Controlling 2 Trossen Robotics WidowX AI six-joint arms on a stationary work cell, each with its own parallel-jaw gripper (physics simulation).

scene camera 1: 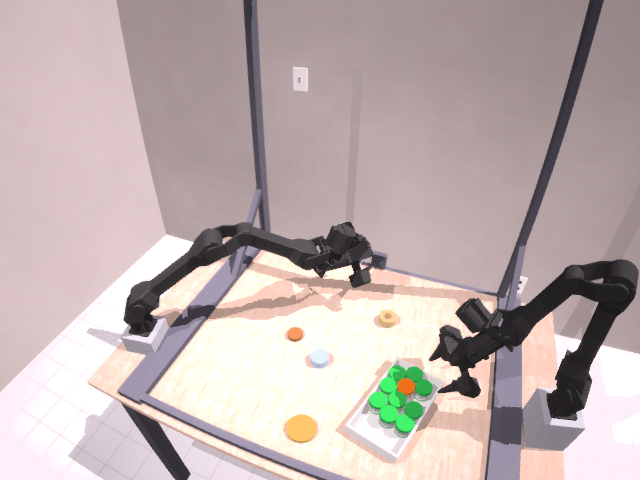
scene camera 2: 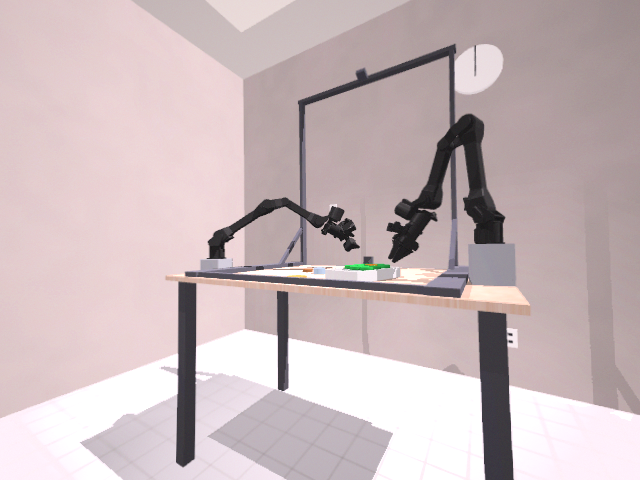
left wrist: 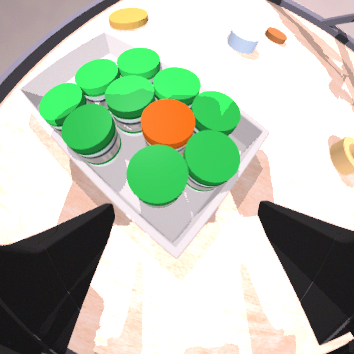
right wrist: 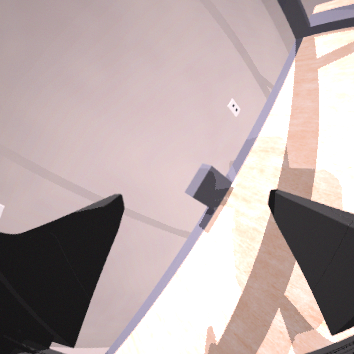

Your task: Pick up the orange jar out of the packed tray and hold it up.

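Pixels of known places: left gripper, between the fingertips: [scene camera 1: 433,376] [scene camera 2: 390,260] [left wrist: 187,209]; right gripper, between the fingertips: [scene camera 2: 356,241] [right wrist: 196,199]; left arm's base, origin of its link: [scene camera 1: 561,406] [scene camera 2: 489,243]; right arm's base, origin of its link: [scene camera 1: 143,326] [scene camera 2: 216,258].
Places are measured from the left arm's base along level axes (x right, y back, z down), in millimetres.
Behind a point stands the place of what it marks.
Note:
The orange jar [scene camera 1: 405,386] {x 47, y -363, z 71 mm} [left wrist: 168,123] {x 51, y -357, z 71 mm} stands upright among several green-lidded jars in the white tray [scene camera 1: 379,438] {x -83, y -406, z 113 mm} [scene camera 2: 356,274] {x -137, y -365, z 88 mm} [left wrist: 141,222] {x 55, y -280, z 80 mm}. Green jars surround it closely; in the left wrist view, one green jar [left wrist: 157,175] {x 56, y -314, z 71 mm} stands below it and another [left wrist: 212,157] {x 91, y -340, z 71 mm} at its lower right. My left gripper [scene camera 1: 437,375] {x 81, y -295, z 57 mm} [left wrist: 187,209] {x 81, y -295, z 57 mm} is open and empty. It hangs above the right edge of the tray in scene camera 1, with its fingertips short of the orange jar. My right gripper [scene camera 1: 364,264] [right wrist: 196,199] {x 443, y -522, z -21 mm} is open and empty, high over the back of the table, away from the tray.
On the table [scene camera 1: 248,372] {x 27, y -770, z 117 mm}, an orange-brown disc [scene camera 1: 295,333] {x 180, y -682, z 105 mm}, a pale blue round piece [scene camera 1: 319,358] {x 102, y -593, z 93 mm} and a yellow disc [scene camera 1: 301,427] {x -99, y -591, z 105 mm} lie left of the tray. A tan ring [scene camera 1: 381,320] {x 276, y -447, z 95 mm} lies behind it. Dark frame posts [scene camera 1: 555,139] {x 456, y -73, z -450 mm} rise at the back.

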